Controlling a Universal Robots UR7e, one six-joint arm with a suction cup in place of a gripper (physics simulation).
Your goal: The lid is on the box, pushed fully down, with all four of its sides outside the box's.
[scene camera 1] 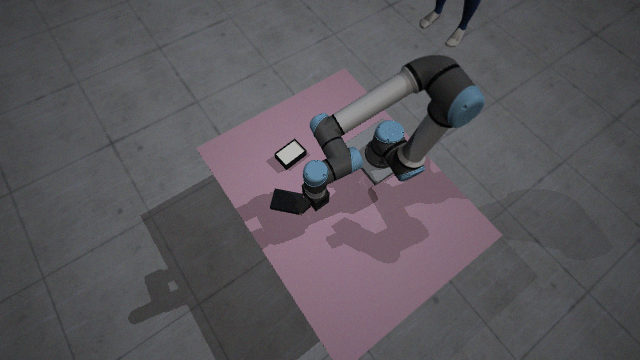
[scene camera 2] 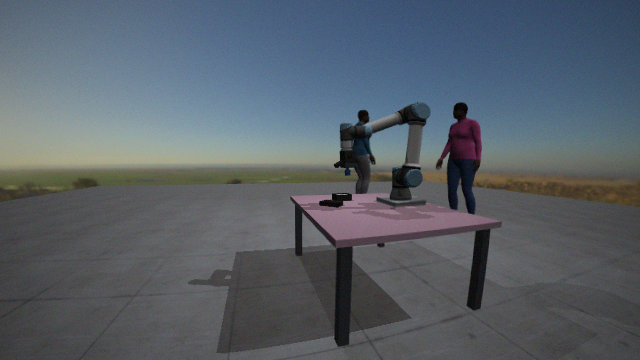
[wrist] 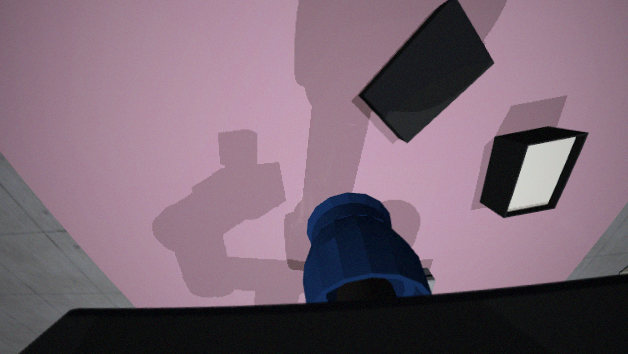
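Pixels of known places: hand, tool point: [scene camera 2: 347, 175] [wrist: 349, 230]; arm's base, link origin: [scene camera 1: 380, 153] [scene camera 2: 400, 198].
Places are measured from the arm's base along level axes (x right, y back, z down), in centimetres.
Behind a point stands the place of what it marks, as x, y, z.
Observation:
The box [scene camera 1: 297, 160] @(21.1, -33.8, 2.2) [scene camera 2: 342, 197] @(20.9, -36.0, 0.8) [wrist: 504, 175] @(21.0, -35.1, 0.5) is black-walled and stands upright and uncovered, with a pale inside. The lid [scene camera 1: 284, 200] @(7.5, -50.4, 0.9) [scene camera 2: 331, 203] @(2.0, -51.2, 1.4) [wrist: 427, 72] @(6.7, -50.3, 0.9) is a black rectangle with its plain face up; it lies on the table beside the box, apart from it and turned at an angle to it. Part of the lid is hidden behind the wrist in scene camera 1. My gripper, a blue suction cup [scene camera 2: 347, 173] [wrist: 348, 207], points down and hangs well above the table with nothing on it. The cup is hidden under the wrist in scene camera 1.
The pink table [scene camera 1: 390, 300] @(-52.3, -39.6, 3.5) [scene camera 2: 400, 230] @(-56.6, -40.5, 3.5) [wrist: 150, 75] @(-28.5, -54.3, 3.5) carries the arm's grey base plate [scene camera 1: 377, 176] @(-8.0, -8.8, 0.7) [scene camera 2: 420, 202] @(-10.8, 8.7, 1.4). Shadows of the arm fall over the table and partly on the lid. Two people stand beyond the table in scene camera 2.

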